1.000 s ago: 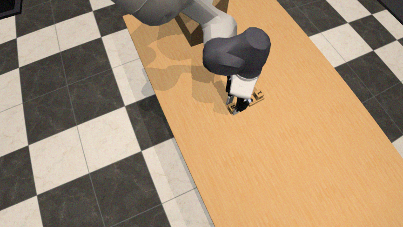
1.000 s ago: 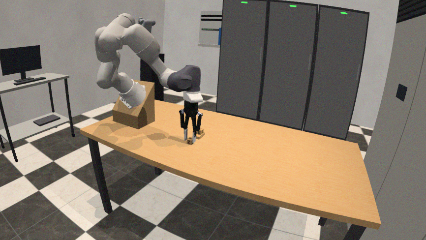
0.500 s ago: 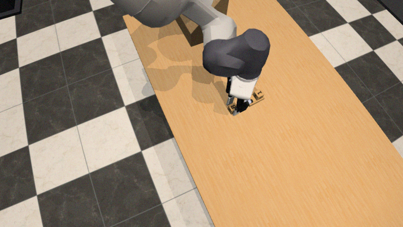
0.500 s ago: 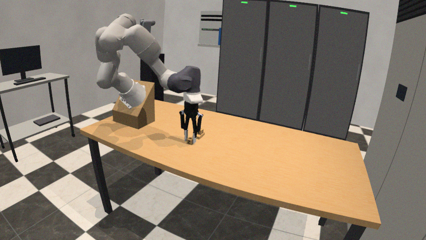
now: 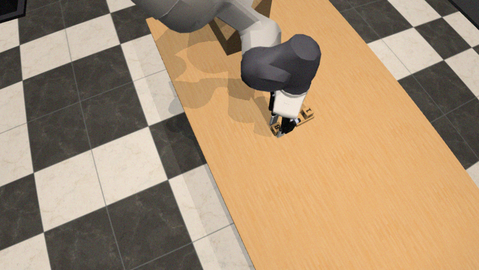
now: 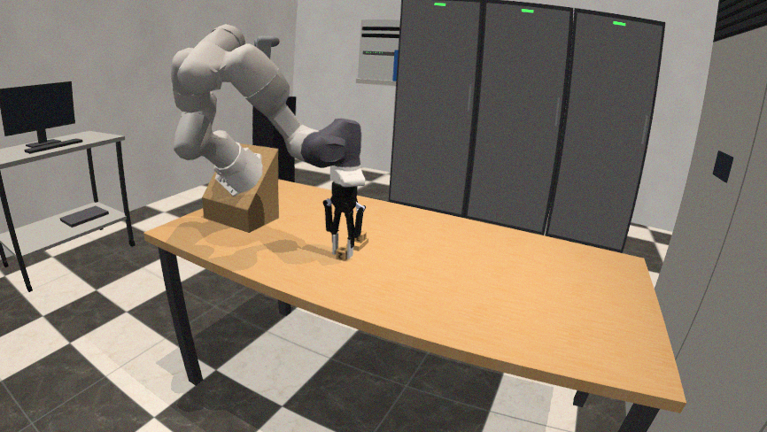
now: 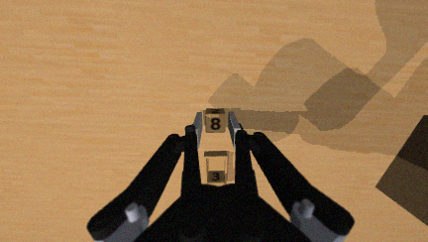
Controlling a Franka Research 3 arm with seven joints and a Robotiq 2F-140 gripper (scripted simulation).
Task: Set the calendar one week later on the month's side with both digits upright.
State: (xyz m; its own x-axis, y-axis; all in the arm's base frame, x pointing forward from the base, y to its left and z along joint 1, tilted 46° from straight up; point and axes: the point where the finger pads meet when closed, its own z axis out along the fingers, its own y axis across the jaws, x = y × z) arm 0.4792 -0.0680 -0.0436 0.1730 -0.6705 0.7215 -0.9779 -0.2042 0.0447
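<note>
The wooden tray is 110 mm to the left of my hand, 30 mm below it and 20 mm behind it.
</note>
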